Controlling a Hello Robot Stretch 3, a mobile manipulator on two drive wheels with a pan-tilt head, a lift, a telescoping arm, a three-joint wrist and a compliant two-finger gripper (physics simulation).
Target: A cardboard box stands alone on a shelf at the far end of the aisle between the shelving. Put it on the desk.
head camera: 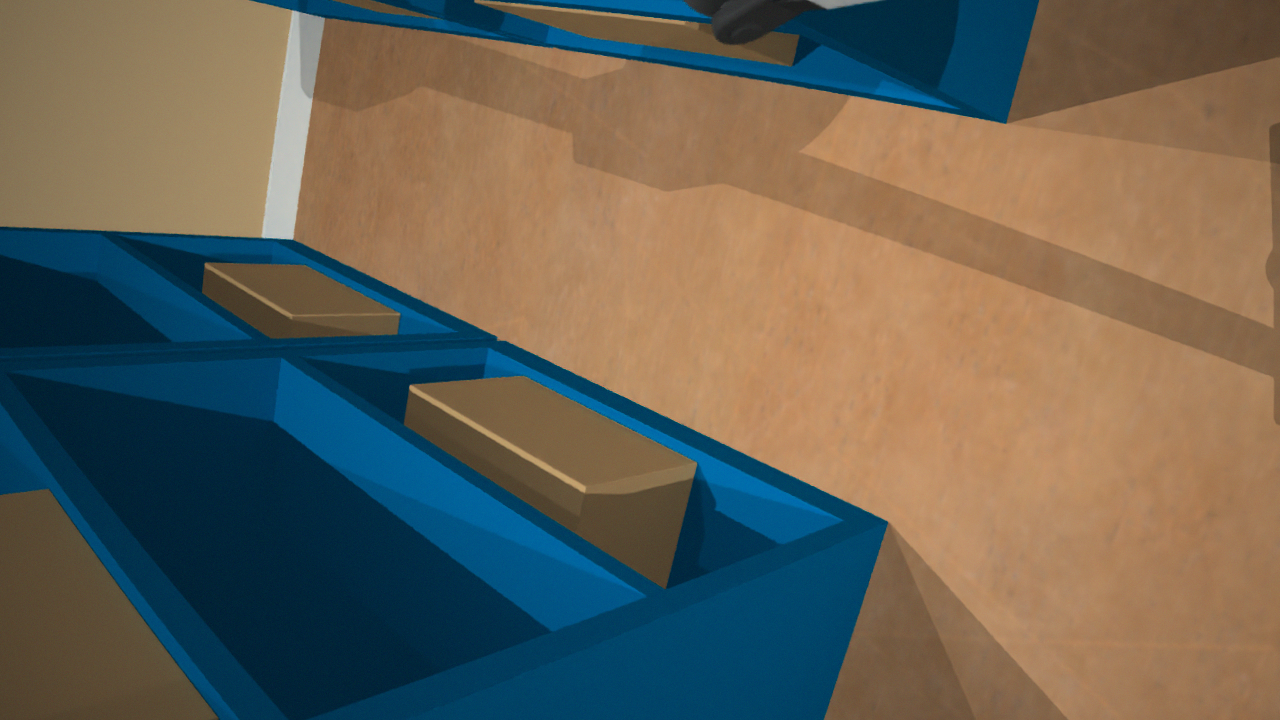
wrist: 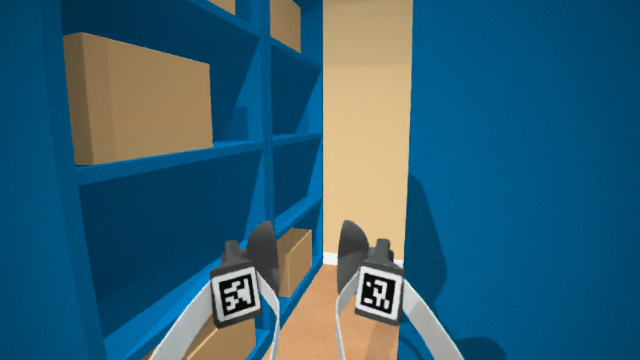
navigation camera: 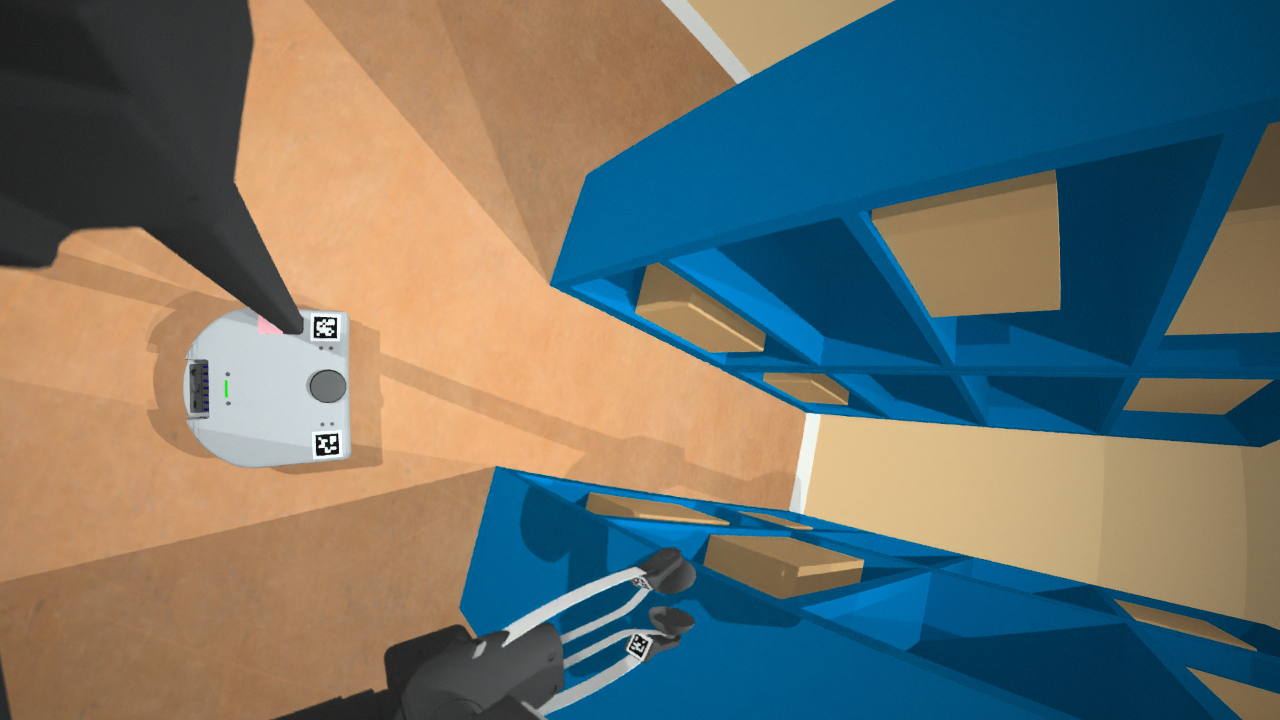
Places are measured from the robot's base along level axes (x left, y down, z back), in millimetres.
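Pixels of known places: gripper, fingertip midpoint: (navigation camera: 687,588); robot's base at its link origin: (navigation camera: 326,383).
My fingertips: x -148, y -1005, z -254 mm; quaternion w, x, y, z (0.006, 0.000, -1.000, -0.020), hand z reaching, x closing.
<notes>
Ahead of a thing's pixels: the offset from my fingertips to its top centre.
Several plain cardboard boxes stand in the blue shelving; I cannot tell for certain which the task means. In the far bay of the left shelving, one box {dx +169, dy +659, dz -1789 mm} (head camera: 308,293) (navigation camera: 805,387) (wrist: 295,262) stands low down and another box {dx +228, dy -713, dz -1611 mm} (navigation camera: 1194,394) (wrist: 286,25) stands high up. My gripper (navigation camera: 673,598) (wrist: 308,246) is open and empty, pointing along the aisle beside the right shelving's end panel. In the head view, part of a dark finger shows at the top edge. The desk does not show.
The left shelving (head camera: 805,626) (navigation camera: 760,152) (wrist: 30,150) and the right shelving (head camera: 1002,53) (navigation camera: 895,671) (wrist: 525,150) flank a narrow aisle. Nearer boxes (head camera: 563,438) (navigation camera: 984,250) (wrist: 150,105) stand in the left shelving. A beige wall (head camera: 134,116) (wrist: 367,125) closes the aisle. My base (navigation camera: 259,394) stands on the floor.
</notes>
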